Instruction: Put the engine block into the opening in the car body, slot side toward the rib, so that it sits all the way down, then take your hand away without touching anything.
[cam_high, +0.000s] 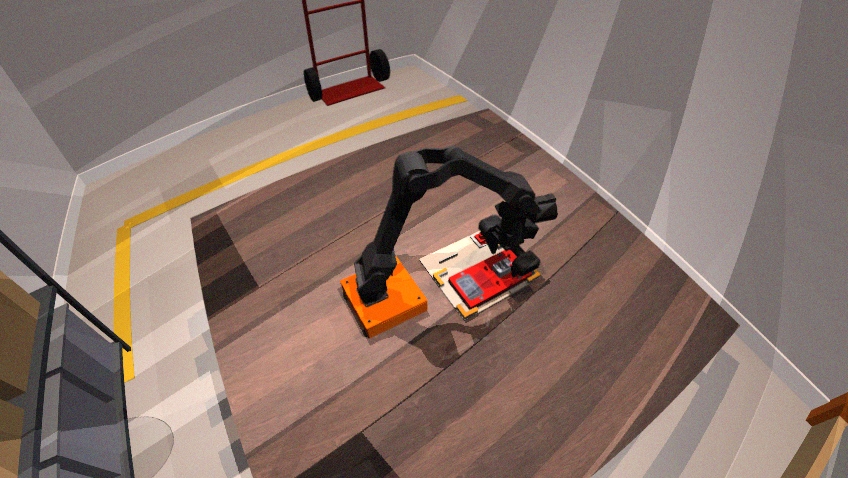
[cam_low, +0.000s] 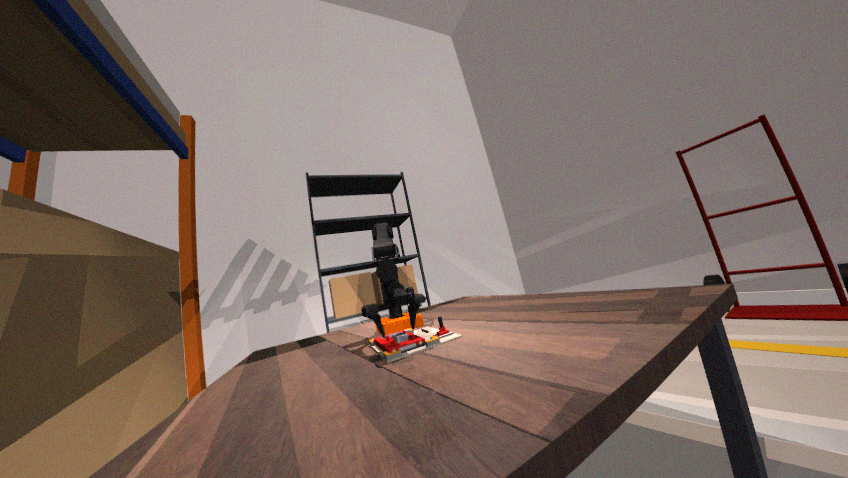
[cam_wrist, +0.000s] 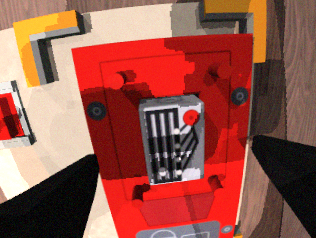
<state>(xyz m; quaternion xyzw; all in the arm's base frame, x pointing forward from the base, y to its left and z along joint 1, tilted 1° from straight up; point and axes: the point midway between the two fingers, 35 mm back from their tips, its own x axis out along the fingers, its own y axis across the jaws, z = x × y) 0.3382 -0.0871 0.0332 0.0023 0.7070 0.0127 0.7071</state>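
Now: the engine block 10 mm to the left of my gripper tip and 20 mm below it.
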